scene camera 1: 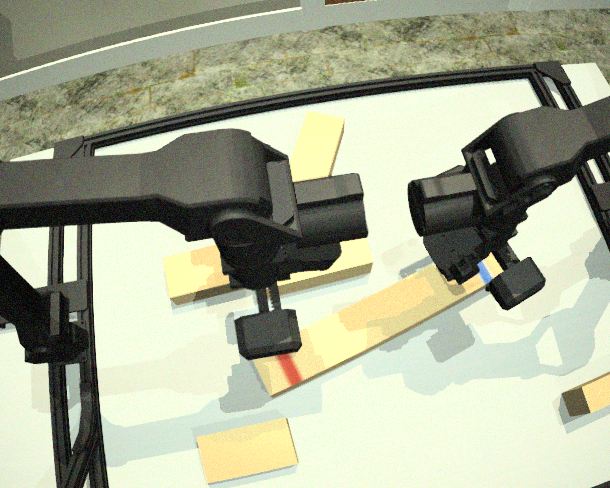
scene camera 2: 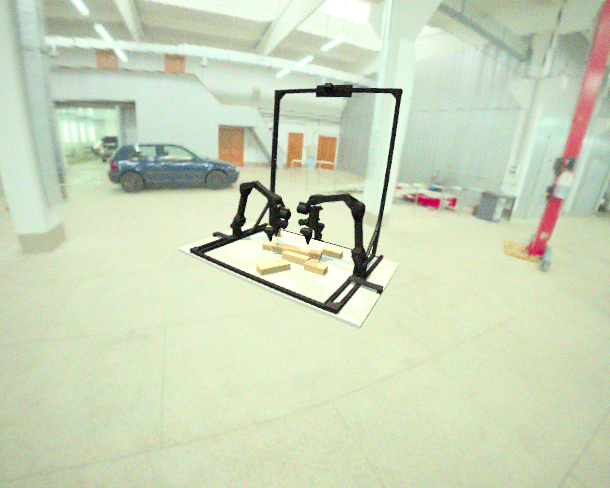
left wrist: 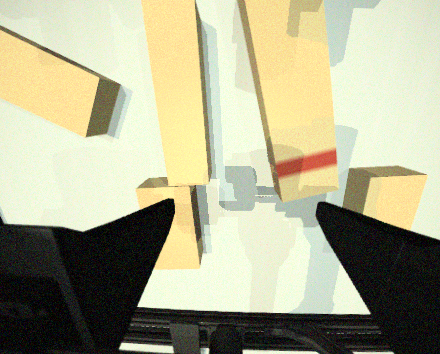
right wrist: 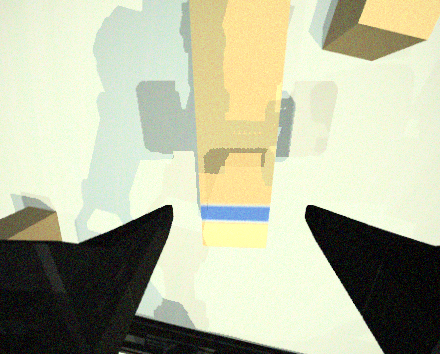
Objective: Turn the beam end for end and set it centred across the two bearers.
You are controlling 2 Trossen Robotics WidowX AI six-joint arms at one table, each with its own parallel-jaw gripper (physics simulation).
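Seen in the pictures: left gripper, fingertip midpoint: (scene camera 1: 265, 291) (scene camera 2: 311, 242) (left wrist: 245, 206); right gripper, fingertip midpoint: (scene camera 2: 273, 238) (right wrist: 238, 211); left arm's base, link origin: (scene camera 1: 68, 343) (scene camera 2: 359, 275) (left wrist: 225, 336); right arm's base, link origin: (scene camera 2: 236, 235).
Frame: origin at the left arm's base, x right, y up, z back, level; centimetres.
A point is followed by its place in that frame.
The beam (scene camera 1: 391, 310) @[x 3.9, y 1.9, z -47.5 cm] (scene camera 2: 300, 249) @[x 5.0, y 1.9, z -41.4 cm] (left wrist: 295, 85) @[x 5.8, y 1.9, z -39.9 cm] (right wrist: 250, 90) @[x 1.7, y 1.9, z -51.7 cm] lies diagonally, low over the table. Its red band (scene camera 1: 289, 369) @[x 9.0, y 1.9, z -32.6 cm] (left wrist: 307, 162) @[x 8.1, y 1.9, z -32.5 cm] is at its lower left end and its blue band (scene camera 1: 484, 273) @[x 1.5, y 1.9, z -62.2 cm] (right wrist: 235, 213) @[x -0.2, y 1.9, z -61.7 cm] at its upper right end in scene camera 1. My left gripper (scene camera 1: 268, 300) @[x 0.7, y 10.6, z -31.8 cm] (left wrist: 245, 206) @[x 0.7, y 10.6, z -31.8 cm] is open and empty, above and beside the red end. My right gripper (scene camera 1: 501, 259) (right wrist: 238, 211) @[x 0.4, y 5.6, z -59.3 cm] is open and empty, above the blue end, its fingers apart on either side. Several plain wooden blocks lie around; which two are the bearers I cannot tell.
A short block (scene camera 1: 193, 269) @[x -7.4, y 1.9, z -21.5 cm] (left wrist: 180, 240) @[x -6.1, y 1.9, z -22.1 cm] meets or overlaps a long block (scene camera 1: 356, 254) @[x -4.9, y 2.5, z -44.6 cm] (left wrist: 177, 100) @[x -5.2, y 2.5, z -38.5 cm] beside the beam. Other blocks lie at the top (scene camera 1: 317, 145) @[x -24.3, y 1.9, z -42.9 cm], bottom left (scene camera 1: 247, 450) @[x 18.8, y 1.9, z -25.3 cm] and right edge (scene camera 1: 597, 394) @[x 22.8, y 4.4, z -72.7 cm] of scene camera 1. A black frame (scene camera 1: 305, 100) @[x -36.0, y -0.6, z -43.1 cm] borders the table.
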